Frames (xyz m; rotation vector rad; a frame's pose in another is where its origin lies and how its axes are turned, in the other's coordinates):
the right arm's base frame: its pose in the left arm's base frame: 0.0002 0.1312 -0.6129 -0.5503 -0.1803 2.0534
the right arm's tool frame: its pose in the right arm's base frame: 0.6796 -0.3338 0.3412 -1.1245 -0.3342 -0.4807
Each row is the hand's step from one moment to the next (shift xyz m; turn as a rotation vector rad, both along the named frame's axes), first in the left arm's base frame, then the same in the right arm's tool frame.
Working: the left arm's base frame: its pose in the right arm's tool frame: -0.7788 -0.5965 0.2676 0.7115 1.5552 -1.4030

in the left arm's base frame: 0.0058 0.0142 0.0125 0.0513 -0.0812 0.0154
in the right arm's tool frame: 0.0128 -0.0103 -0.0111 -0.0892 -0.0380 -0.0080
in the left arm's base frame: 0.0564 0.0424 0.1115 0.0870 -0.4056 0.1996
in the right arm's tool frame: 0.0389 -0.1083 -0.0645 -0.3430 -0.2843 0.1161
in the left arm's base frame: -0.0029 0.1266 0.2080 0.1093 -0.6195 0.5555
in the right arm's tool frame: 0.1607 -0.1771 -0.0457 -0.4542 -0.6739 0.2094
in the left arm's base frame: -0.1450 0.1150 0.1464 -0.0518 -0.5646 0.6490
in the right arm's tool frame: 0.1975 -0.0987 0.0832 -0.3145 -0.7305 0.3319
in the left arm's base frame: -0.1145 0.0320 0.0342 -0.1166 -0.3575 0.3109
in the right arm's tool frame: 0.0855 -0.0102 0.0888 -0.1866 -0.3531 0.2802
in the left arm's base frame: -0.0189 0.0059 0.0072 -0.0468 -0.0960 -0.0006
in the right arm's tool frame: 0.0150 -0.0031 0.0144 -0.0634 -0.0110 0.0853
